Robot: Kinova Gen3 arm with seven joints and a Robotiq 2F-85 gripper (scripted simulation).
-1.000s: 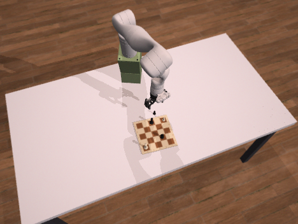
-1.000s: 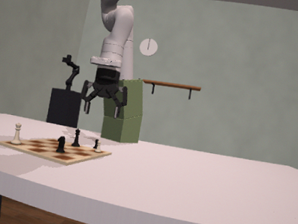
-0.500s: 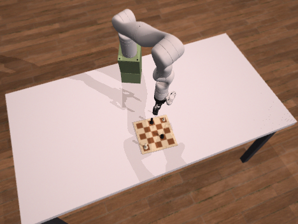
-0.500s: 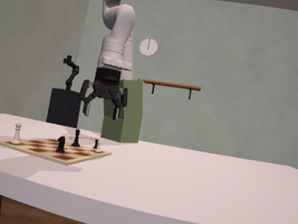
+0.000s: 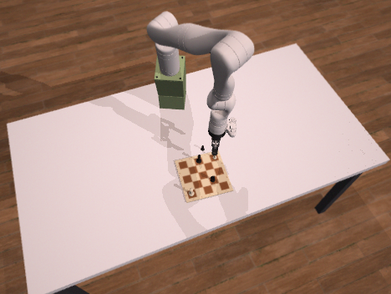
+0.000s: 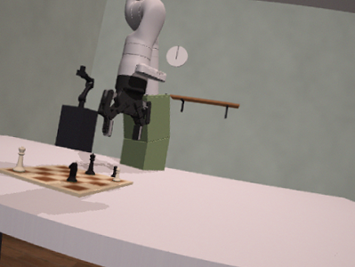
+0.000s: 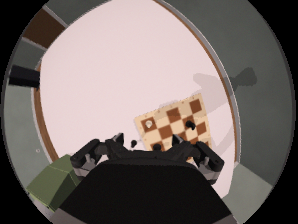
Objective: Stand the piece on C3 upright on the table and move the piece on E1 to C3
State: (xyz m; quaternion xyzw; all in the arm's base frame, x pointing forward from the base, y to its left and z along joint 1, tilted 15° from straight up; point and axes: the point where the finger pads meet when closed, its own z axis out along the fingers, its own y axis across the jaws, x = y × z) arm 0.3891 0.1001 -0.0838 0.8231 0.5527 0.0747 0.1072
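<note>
Right now my hand is 1 cm to the right of the white pawn and 9 cm above it. Round my hand: black pawn: 6 cm behind, 3 cm to the right, 10 cm below; then black piece: 7 cm to the right, 8 cm below; then chessboard: 8 cm ahead, 8 cm to the right, 11 cm below.
</note>
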